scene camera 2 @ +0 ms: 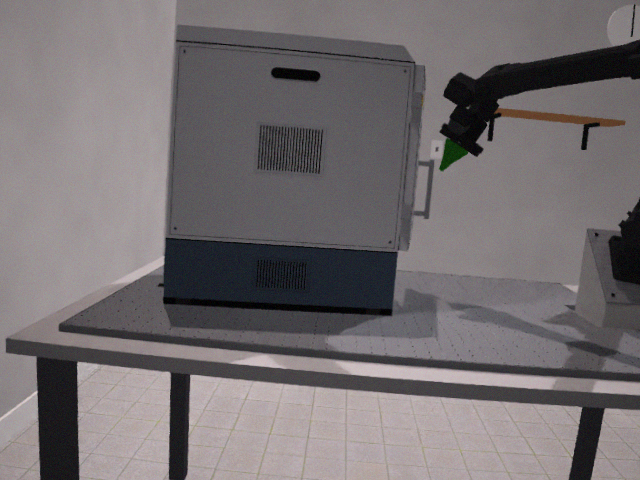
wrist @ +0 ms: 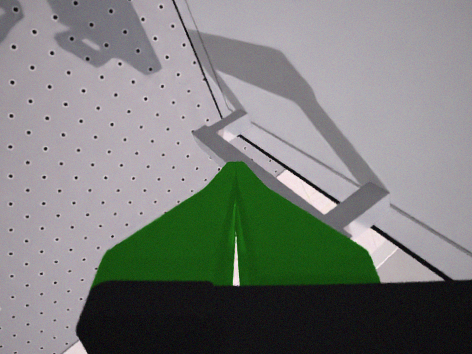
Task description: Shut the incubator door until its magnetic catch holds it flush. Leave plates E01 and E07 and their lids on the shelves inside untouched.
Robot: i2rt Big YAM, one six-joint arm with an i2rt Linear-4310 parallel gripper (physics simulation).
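Where they show: gripper, between the fingertips: (scene camera 2: 440, 170) (wrist: 235, 176); arm's base, origin of its link: (scene camera 2: 628, 261).
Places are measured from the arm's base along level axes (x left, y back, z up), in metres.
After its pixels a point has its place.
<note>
The incubator (scene camera 2: 222, 201) @(y -0.905, x 0.245, z 0.078 m) stands at the left of the table in the scene view, its front facing right. Its door (scene camera 2: 418, 85) @(y -0.540, x 0.170, z 0.338 m) (wrist: 400, 95) @(y -0.513, x -0.061, z 0.200 m) is seen almost edge-on in the scene view and looks nearly closed; whether it is flush cannot be told. The grey bar handle (scene camera 2: 429, 188) @(y -0.475, x -0.110, z 0.125 m) (wrist: 225, 148) @(y -0.477, x -0.110, z 0.090 m) sticks out from the door. My gripper (scene camera 2: 442, 168) @(y -0.456, x -0.068, z 0.173 m) (wrist: 235, 176) @(y -0.456, x -0.068, z 0.173 m) is shut and empty, its green fingertips pointing down, just outside the handle's upper end in the scene view. In the wrist view the tips overlap the handle bar; contact cannot be told. Plates E01 and E07 and their lids do not show.
A perforated board (scene camera 2: 485, 346) @(y -0.382, x 0.331, z -0.135 m) (wrist: 75, 175) @(y -0.350, x -0.164, z -0.136 m) covers much of the table (scene camera 2: 289, 367) @(y -0.713, x 0.501, z -0.149 m). The arm's pale pedestal (scene camera 2: 591, 279) @(y -0.081, x 0.001, z -0.049 m) stands at the right. An orange wall shelf (scene camera 2: 558, 117) is behind the arm. A wall borders the incubator's left side.
</note>
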